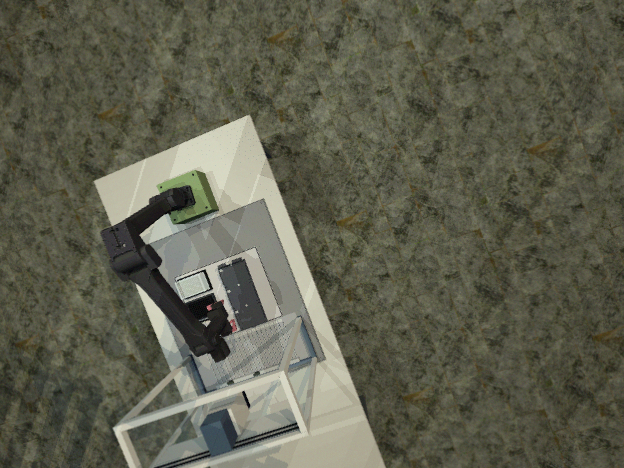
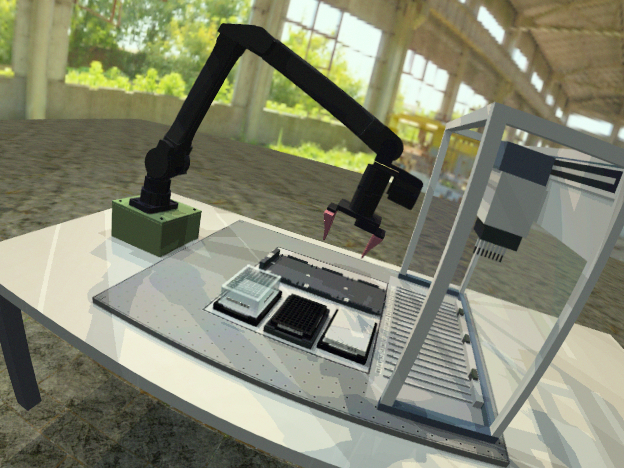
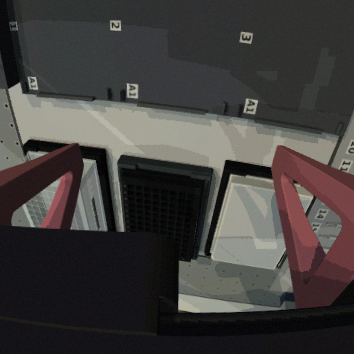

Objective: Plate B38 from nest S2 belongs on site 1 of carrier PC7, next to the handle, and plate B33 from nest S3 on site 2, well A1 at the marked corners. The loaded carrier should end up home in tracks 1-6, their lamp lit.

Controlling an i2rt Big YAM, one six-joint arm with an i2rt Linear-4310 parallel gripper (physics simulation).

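Places are measured from the arm's base along level axes (x ahead, y left, z up), in centimetres.
Pixels of known places: gripper, between the fingertips: point(image 1: 227, 309) point(image 2: 342, 248) point(image 3: 176, 154); arm's base, origin of its link: point(image 1: 180, 198) point(image 2: 153, 206).
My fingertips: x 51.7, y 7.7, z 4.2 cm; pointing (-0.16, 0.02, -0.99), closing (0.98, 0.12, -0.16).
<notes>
For each thing: its top centre in the pictures, then the offset to it from my fingertips. Level surfaces: height alone.
- dark carrier, centre of its top: point(image 3: 167, 32) point(image 2: 326, 274) point(image 1: 240, 295) dx -2.8, dy +3.7, dz -9.6 cm
- clear plate, centre of its top: point(image 3: 55, 220) point(image 2: 252, 281) point(image 1: 190, 286) dx -13.1, dy -17.0, dz -7.2 cm
- black plate, centre of its top: point(image 3: 159, 224) point(image 2: 300, 312) point(image 1: 201, 308) dx -1.5, dy -16.5, dz -10.0 cm
- white plate, centre of its top: point(image 3: 256, 232) point(image 2: 351, 327) dx +9.1, dy -14.6, dz -10.0 cm
- ridged track deck, height of its surface: dz -12.4 cm
My gripper point(image 1: 224, 316) point(image 2: 344, 248) point(image 3: 176, 154) is open and empty, its pink fingers above the nests and carrier. The dark carrier point(image 1: 246, 294) point(image 2: 327, 282) point(image 3: 75, 55) lies behind the nests, with bare sites marked 1, 2 and 3 and A1 labels along its near edge. A raised part shows at its arm-base end. A clear plate point(image 1: 194, 284) point(image 2: 250, 287) point(image 3: 95, 195) sits in the left nest, a black plate point(image 1: 200, 305) point(image 2: 300, 313) point(image 3: 160, 210) in the middle nest, and a white plate point(image 2: 349, 329) point(image 3: 250, 215) in the right nest. Plate and nest names are not legible.
The ridged track deck point(image 1: 257, 347) point(image 2: 400, 307) lies beyond the nests, under a tall frame point(image 1: 294, 403) point(image 2: 464, 211). A pipetting head point(image 1: 218, 430) point(image 2: 514, 201) hangs inside the frame. The arm stands on a green base point(image 1: 206, 193) point(image 2: 151, 229). No lit lamp can be made out.
</notes>
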